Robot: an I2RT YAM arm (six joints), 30 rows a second.
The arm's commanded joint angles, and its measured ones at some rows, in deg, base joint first. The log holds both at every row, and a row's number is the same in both.
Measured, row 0:
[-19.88, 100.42, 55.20, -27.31, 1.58, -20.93]
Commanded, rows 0 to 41:
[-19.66, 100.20, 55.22, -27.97, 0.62, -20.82]
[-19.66, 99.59, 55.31, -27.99, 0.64, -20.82]
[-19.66, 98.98, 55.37, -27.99, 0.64, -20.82]
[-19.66, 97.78, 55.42, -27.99, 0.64, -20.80]
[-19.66, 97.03, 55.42, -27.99, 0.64, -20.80]
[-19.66, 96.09, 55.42, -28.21, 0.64, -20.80]
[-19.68, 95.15, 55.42, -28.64, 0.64, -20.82]
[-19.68, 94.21, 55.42, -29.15, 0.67, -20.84]
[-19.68, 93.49, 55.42, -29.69, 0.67, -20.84]
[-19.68, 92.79, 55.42, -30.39, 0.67, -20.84]
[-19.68, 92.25, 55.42, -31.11, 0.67, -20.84]
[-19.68, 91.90, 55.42, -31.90, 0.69, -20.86]
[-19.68, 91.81, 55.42, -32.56, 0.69, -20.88]
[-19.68, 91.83, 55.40, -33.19, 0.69, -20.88]
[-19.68, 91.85, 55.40, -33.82, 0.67, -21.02]
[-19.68, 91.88, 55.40, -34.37, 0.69, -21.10]
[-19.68, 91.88, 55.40, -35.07, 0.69, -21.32]
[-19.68, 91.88, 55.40, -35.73, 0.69, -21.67]
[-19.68, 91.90, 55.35, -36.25, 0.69, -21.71]
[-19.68, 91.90, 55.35, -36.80, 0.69, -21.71]
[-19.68, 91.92, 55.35, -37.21, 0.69, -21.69]
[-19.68, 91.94, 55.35, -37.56, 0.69, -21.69]
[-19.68, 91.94, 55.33, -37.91, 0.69, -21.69]
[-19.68, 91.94, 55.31, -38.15, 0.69, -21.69]
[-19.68, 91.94, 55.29, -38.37, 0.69, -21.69]
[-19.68, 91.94, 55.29, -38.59, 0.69, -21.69]
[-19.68, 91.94, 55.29, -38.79, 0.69, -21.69]
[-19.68, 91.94, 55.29, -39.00, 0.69, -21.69]
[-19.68, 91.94, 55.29, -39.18, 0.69, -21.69]
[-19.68, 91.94, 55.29, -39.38, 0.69, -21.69]
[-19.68, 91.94, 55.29, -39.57, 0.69, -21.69]
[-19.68, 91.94, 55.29, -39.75, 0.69, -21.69]
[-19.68, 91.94, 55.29, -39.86, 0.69, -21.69]
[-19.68, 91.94, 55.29, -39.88, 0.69, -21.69]
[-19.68, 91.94, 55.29, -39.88, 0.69, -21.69]
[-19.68, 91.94, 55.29, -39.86, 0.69, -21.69]
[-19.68, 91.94, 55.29, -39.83, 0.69, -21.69]
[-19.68, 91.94, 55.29, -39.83, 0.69, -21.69]
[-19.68, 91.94, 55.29, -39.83, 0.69, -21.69]
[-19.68, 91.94, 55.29, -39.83, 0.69, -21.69]
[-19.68, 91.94, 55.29, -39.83, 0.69, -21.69]
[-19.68, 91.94, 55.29, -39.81, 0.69, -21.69]
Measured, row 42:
[-19.88, 92.05, 55.20, -39.62, 1.32, -21.17]
